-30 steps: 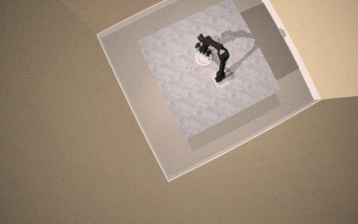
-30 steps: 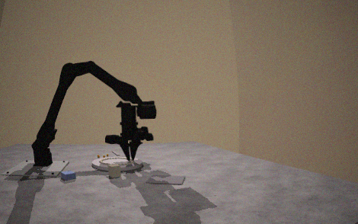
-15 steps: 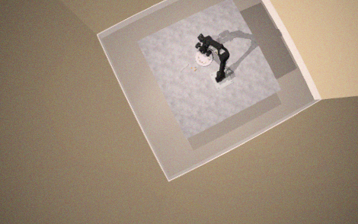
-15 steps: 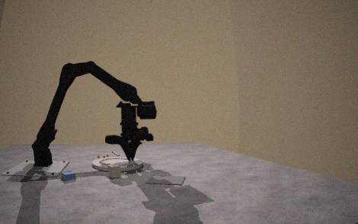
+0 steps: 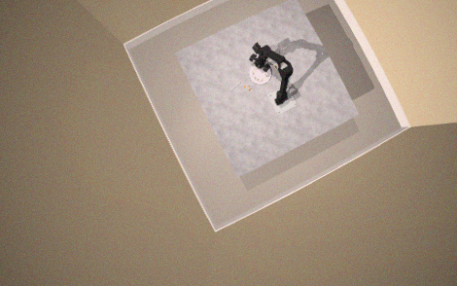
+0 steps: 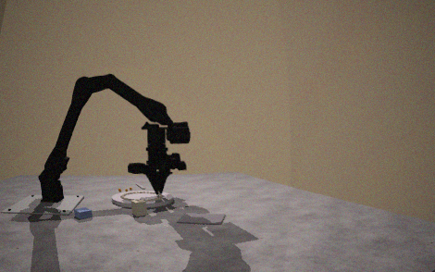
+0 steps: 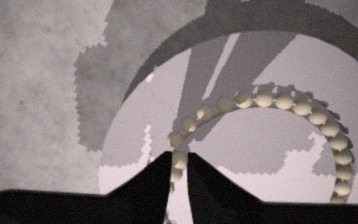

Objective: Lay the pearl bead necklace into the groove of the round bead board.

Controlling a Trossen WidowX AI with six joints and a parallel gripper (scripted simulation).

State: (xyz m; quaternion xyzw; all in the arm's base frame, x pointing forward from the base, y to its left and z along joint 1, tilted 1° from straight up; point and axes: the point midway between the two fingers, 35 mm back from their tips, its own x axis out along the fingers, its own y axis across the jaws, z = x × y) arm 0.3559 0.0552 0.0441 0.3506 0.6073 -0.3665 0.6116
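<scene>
The round bead board is 60 mm behind my gripper tip and 10 mm below it. The rest, counted from my gripper tip: flat grey plate (100 mm ahead, 230 mm to the right, 20 mm below); then cream cube (60 mm behind, 170 mm to the right); then blue block (200 mm behind, 200 mm to the right, 10 mm below).
</scene>
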